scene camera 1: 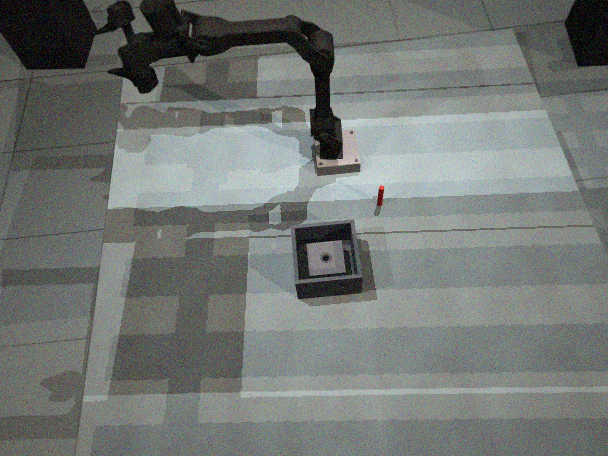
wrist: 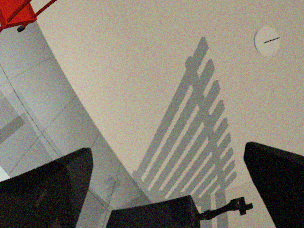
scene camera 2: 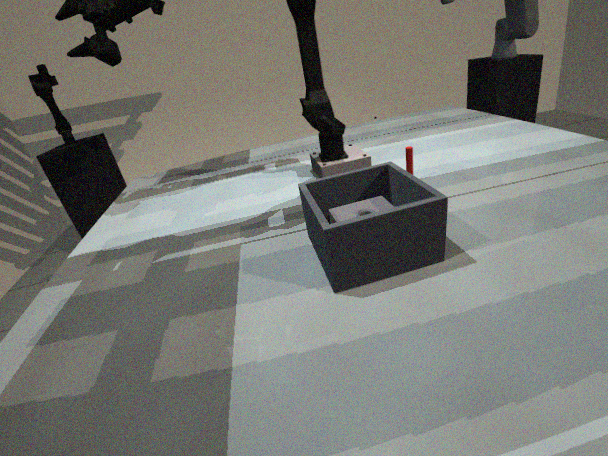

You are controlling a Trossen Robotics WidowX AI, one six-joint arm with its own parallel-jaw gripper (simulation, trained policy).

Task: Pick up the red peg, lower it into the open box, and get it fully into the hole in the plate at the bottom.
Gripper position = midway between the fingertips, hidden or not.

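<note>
There's a box [scene camera 2: 411, 235], and you'd find the box [scene camera 1: 351, 283] there too, but it's out of frame in the wrist view. As for the gripper [scene camera 1: 100, 53], it's visible there, and the wrist view has the gripper [wrist: 171, 155] as well, and so does scene camera 2, with the gripper [scene camera 2: 62, 37].
</note>
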